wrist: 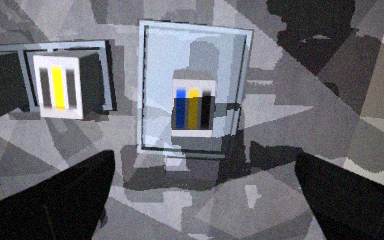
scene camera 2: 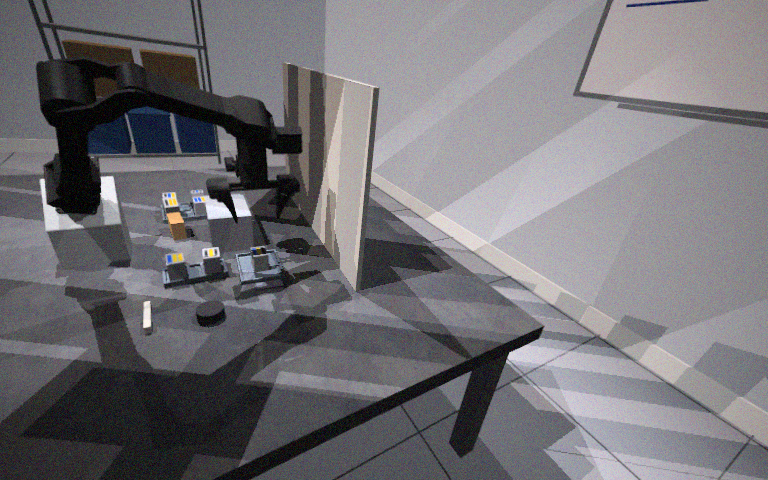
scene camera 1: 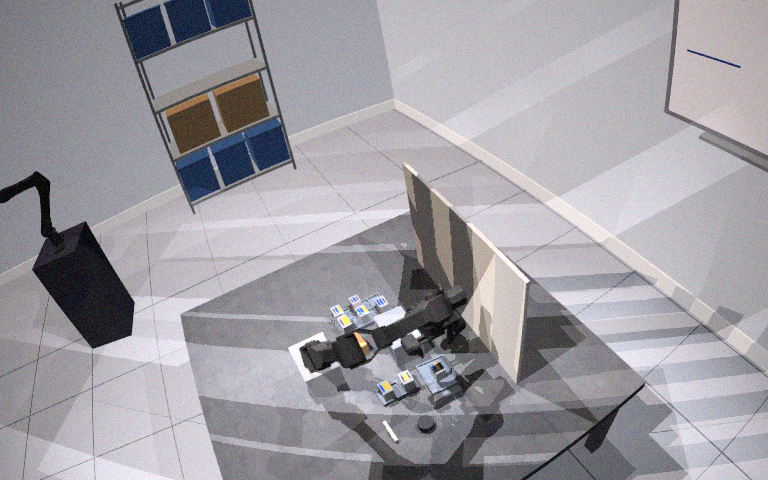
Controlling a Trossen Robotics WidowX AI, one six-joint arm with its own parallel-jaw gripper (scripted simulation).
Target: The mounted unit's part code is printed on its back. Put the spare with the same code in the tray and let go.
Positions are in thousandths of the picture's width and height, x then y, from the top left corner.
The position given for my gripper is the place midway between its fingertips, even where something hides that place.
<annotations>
My gripper shows in the wrist view (540, 669), in scene camera 2 (335, 459) and in scene camera 1 (567, 730).
</annotations>
